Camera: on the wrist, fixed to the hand. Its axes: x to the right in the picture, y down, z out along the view.
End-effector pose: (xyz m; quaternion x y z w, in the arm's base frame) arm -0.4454 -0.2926 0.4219 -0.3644 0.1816 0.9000 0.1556
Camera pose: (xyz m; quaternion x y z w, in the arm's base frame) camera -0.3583 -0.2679 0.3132 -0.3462 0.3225 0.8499 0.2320
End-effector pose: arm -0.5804 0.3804 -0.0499 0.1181 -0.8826 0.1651 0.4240
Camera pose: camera -0.4844 0.3493 0.0492 0.2048 -0.8357 0.3017 0.4106
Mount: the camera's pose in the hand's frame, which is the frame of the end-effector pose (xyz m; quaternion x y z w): 0.0214 -0.0810 -0.1140 0.1666 0.0099 -0.0219 0.9857
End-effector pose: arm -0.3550 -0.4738 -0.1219 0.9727 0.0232 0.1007 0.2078
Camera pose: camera -0.3578 -0.3525 -0.0492 0.9919 0.0630 0.1005 0.0448
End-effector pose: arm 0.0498 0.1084 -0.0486 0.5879 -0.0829 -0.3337 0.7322
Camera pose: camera 0.0930 0.1807 -0.1622 0.7066 -0.1172 -0.3253 0.6173
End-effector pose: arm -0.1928 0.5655 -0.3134 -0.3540 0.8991 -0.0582 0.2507
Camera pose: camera -0.2130 0.4828 -0.2004 -0.3263 0.8713 -0.2162 0.2959
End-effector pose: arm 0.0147 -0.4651 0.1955 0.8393 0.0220 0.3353 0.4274
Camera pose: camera -0.0148 -0.3267 0.1946 0.8947 0.1002 0.3258 0.2886
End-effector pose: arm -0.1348 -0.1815 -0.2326 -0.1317 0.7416 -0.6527 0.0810
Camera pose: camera -0.1812 -0.0892 -0.1360 -0.1261 0.6202 -0.7701 0.0802
